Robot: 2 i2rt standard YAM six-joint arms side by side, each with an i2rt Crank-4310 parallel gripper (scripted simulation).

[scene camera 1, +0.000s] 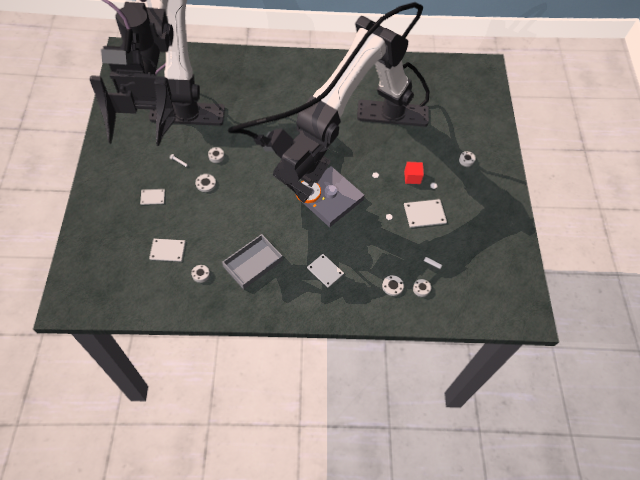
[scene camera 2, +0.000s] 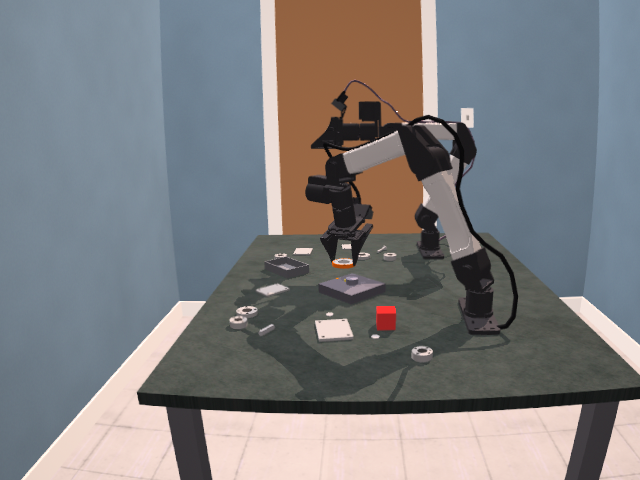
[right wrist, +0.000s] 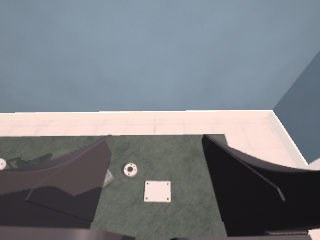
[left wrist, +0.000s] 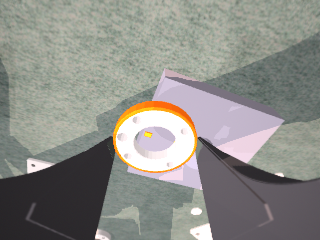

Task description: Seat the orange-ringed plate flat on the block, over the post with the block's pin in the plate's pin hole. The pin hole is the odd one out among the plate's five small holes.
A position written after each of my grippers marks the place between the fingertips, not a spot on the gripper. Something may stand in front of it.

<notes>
I see my left gripper (scene camera 2: 343, 263), my right gripper (scene camera 1: 133, 143), a grey-purple block (scene camera 1: 338, 196), an orange-ringed plate (left wrist: 152, 113) and a grey tray (scene camera 1: 259, 256).
The grey-purple block shows as well in scene camera 2 (scene camera 2: 352, 288) and in the left wrist view (left wrist: 238, 126). My left gripper shows as well in scene camera 1 (scene camera 1: 308, 191) and in the left wrist view (left wrist: 155, 139). My right gripper shows as well in the right wrist view (right wrist: 158, 136). The right wrist view misses the grey-purple block: it is out of frame. The right wrist view misses the orange-ringed plate: it is out of frame.
</notes>
